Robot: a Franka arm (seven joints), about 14 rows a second.
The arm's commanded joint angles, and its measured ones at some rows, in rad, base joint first. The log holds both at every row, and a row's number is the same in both.
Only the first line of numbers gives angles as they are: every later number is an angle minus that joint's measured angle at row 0.
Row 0, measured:
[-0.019 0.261 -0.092 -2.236 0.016 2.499 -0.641]
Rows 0 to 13, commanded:
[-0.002 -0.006 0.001 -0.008 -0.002 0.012 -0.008]
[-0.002 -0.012 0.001 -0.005 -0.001 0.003 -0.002]
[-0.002 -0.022 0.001 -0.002 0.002 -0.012 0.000]
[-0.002 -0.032 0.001 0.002 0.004 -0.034 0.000]
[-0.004 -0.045 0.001 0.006 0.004 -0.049 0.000]
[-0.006 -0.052 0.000 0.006 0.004 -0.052 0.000]
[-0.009 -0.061 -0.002 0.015 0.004 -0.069 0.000]
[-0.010 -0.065 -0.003 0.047 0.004 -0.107 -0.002]
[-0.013 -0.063 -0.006 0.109 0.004 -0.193 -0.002]
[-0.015 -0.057 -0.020 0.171 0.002 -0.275 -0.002]
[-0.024 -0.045 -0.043 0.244 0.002 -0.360 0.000]
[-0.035 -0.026 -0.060 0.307 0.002 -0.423 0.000]
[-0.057 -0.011 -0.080 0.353 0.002 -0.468 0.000]
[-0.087 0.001 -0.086 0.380 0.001 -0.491 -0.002]
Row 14, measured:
[-0.034 -0.046 -0.072 0.290 0.001 -0.423 0.003]
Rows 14 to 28, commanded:
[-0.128 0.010 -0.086 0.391 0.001 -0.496 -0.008]
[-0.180 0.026 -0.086 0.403 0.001 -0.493 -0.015]
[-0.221 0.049 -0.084 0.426 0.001 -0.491 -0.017]
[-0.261 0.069 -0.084 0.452 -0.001 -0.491 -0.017]
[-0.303 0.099 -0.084 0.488 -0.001 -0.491 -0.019]
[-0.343 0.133 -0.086 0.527 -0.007 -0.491 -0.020]
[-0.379 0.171 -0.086 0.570 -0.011 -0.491 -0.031]
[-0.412 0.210 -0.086 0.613 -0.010 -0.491 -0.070]
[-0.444 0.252 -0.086 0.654 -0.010 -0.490 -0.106]
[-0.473 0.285 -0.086 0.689 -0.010 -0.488 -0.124]
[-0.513 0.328 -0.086 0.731 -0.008 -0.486 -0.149]
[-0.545 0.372 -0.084 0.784 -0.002 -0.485 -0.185]
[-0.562 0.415 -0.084 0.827 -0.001 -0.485 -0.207]
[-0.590 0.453 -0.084 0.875 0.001 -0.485 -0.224]
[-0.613 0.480 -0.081 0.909 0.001 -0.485 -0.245]
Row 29, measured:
[-0.566 0.390 -0.097 0.777 -0.001 -0.467 -0.201]
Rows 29 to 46, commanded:
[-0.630 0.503 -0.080 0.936 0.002 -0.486 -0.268]
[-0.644 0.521 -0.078 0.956 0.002 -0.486 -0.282]
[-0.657 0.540 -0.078 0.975 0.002 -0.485 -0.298]
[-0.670 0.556 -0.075 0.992 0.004 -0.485 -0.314]
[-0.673 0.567 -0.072 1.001 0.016 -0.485 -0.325]
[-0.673 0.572 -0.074 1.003 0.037 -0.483 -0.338]
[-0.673 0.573 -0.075 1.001 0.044 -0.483 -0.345]
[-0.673 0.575 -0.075 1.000 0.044 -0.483 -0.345]
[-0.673 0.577 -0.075 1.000 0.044 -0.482 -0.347]
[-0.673 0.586 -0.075 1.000 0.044 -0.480 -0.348]
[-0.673 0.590 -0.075 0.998 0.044 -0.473 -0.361]
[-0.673 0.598 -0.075 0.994 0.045 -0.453 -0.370]
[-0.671 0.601 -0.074 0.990 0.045 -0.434 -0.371]
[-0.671 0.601 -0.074 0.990 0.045 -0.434 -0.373]
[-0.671 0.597 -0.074 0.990 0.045 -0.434 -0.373]
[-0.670 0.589 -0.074 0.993 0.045 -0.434 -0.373]
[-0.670 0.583 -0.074 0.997 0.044 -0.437 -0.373]
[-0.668 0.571 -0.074 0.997 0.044 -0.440 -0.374]
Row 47, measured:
[-0.658 0.587 -0.083 0.976 0.026 -0.430 -0.347]
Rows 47 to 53, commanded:
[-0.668 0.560 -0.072 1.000 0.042 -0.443 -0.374]
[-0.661 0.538 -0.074 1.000 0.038 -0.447 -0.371]
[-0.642 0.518 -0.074 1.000 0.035 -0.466 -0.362]
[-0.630 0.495 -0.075 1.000 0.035 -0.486 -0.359]
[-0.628 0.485 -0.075 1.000 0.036 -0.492 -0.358]
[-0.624 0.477 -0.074 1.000 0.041 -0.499 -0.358]
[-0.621 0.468 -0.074 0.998 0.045 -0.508 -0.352]
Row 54, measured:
[-0.623 0.498 -0.077 1.014 0.027 -0.483 -0.349]
